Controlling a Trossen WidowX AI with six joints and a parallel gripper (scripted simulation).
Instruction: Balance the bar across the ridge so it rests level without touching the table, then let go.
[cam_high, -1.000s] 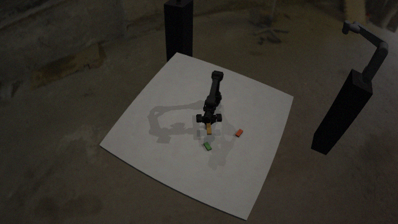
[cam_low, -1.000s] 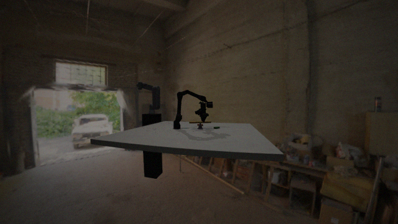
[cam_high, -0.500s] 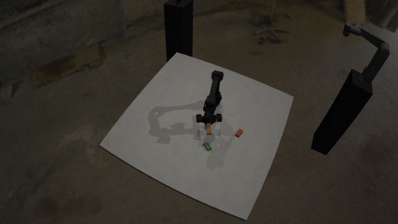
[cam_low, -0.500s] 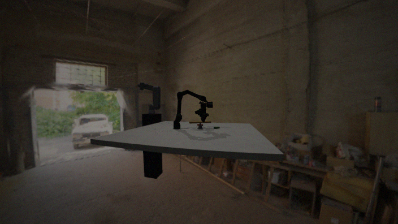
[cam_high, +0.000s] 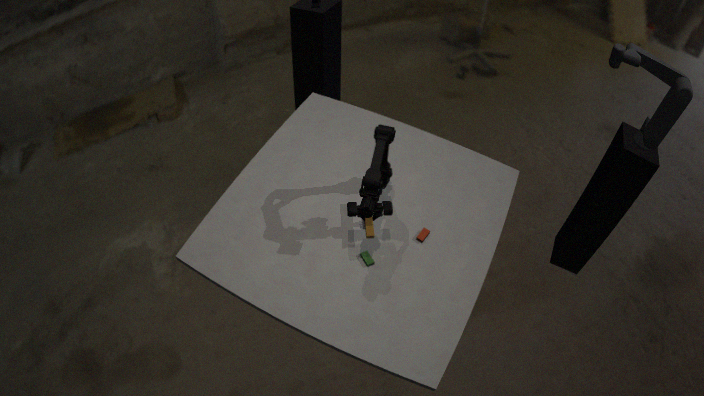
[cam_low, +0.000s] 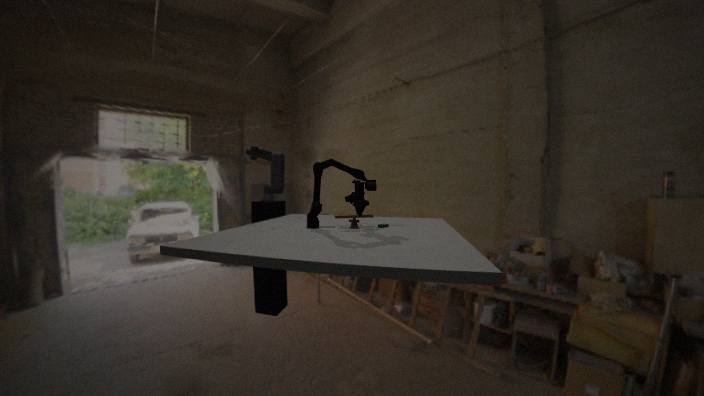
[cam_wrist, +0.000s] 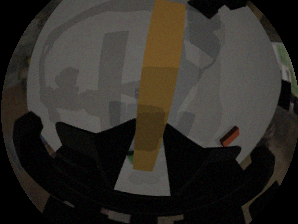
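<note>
Now: gripper tip 3 cm past the bar and 2 cm to the left of it. Round my gripper tip: green block: 14 cm ahead, 7 cm to the left, 6 cm below; then orange-red block: 8 cm behind, 24 cm to the left, 6 cm below.
</note>
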